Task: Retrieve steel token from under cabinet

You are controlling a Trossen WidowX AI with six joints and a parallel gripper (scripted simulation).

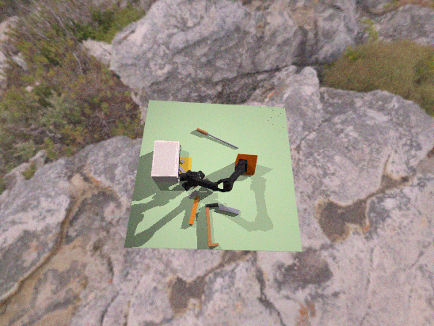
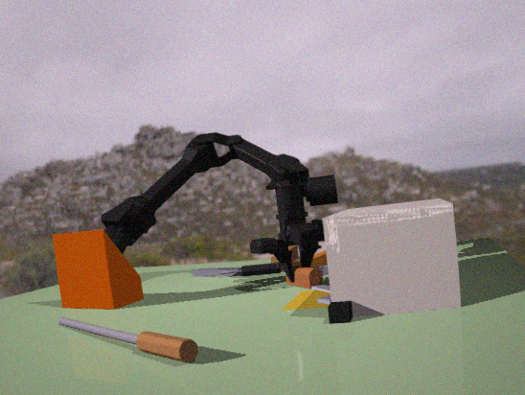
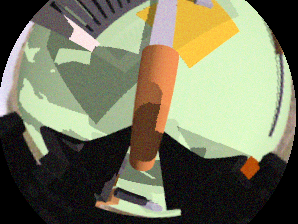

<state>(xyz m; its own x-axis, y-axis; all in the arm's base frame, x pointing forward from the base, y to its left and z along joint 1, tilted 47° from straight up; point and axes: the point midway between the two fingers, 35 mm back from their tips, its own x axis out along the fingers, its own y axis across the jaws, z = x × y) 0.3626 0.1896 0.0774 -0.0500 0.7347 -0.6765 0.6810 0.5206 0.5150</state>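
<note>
My gripper tip is 300 mm past the grey bar and 180 mm to the right of it. The rest, counted from my gripper tip: grey token 120 mm ahead, 180 mm to the right; then orange bar 30 mm behind, 210 mm to the left, 10 mm above.
</note>
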